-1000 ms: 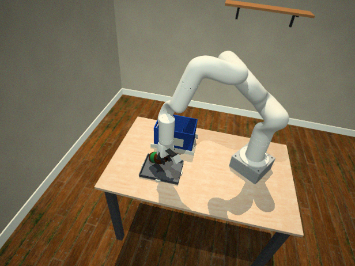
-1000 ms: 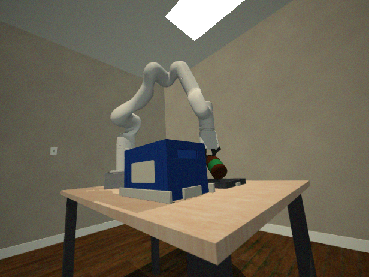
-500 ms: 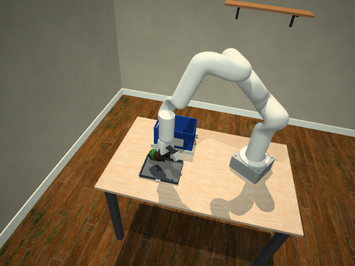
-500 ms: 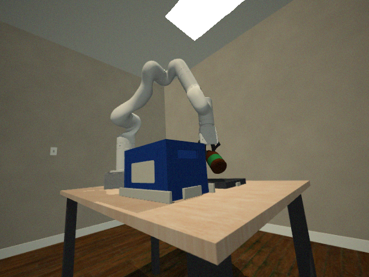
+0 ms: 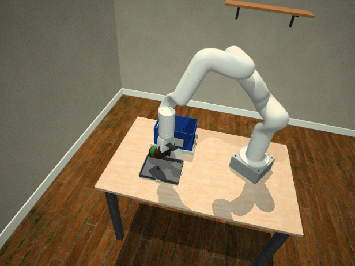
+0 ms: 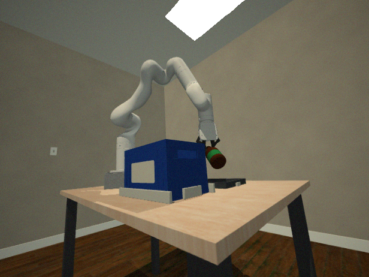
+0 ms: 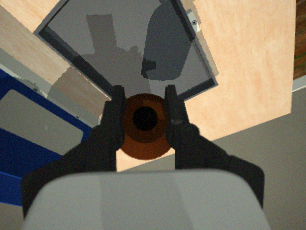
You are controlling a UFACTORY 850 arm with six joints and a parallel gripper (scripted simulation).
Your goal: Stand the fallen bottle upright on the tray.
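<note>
Right now the bottle is 40 mm ahead of my hand, 30 mm to the right of it and 30 mm below it. From my hand the other things lie so: dark tray: 170 mm below, 30 mm to the right, 20 mm ahead; then blue crate: 320 mm to the right, 90 mm below, 10 mm behind.
</note>
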